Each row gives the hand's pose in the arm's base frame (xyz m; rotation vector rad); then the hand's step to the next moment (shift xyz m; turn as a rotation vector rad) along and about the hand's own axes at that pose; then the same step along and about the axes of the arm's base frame.
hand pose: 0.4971 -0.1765 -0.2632 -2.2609 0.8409 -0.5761
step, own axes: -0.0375 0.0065 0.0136 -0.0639 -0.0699 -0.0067
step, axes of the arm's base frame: -0.0208 0.0280 -0.0204 -0.0198 0.0824 0.0427
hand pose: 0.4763 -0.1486 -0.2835 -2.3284 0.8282 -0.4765
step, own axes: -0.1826 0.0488 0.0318 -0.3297 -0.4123 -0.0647
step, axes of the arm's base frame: -0.1402 0.1045 -0.0784 -0.0950 0.4441 0.2768
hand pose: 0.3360 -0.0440 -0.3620 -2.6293 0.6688 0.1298
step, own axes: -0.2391 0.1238 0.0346 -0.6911 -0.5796 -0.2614
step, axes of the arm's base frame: -0.2687 0.0204 -0.0326 -0.3361 0.6516 0.5868
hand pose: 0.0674 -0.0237 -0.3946 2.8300 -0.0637 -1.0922
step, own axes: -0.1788 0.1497 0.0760 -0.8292 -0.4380 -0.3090
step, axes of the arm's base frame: -0.1836 -0.1413 0.0806 -0.4064 0.5257 0.7303
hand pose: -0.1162 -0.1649 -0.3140 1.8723 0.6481 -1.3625
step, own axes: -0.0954 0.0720 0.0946 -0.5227 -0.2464 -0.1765
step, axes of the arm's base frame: -0.0318 -0.1174 0.0919 -0.2448 0.2987 0.4647
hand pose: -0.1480 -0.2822 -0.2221 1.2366 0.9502 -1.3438
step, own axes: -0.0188 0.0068 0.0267 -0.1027 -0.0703 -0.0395
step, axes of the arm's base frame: 0.0010 -0.0239 0.0233 -0.0688 0.0668 0.0886
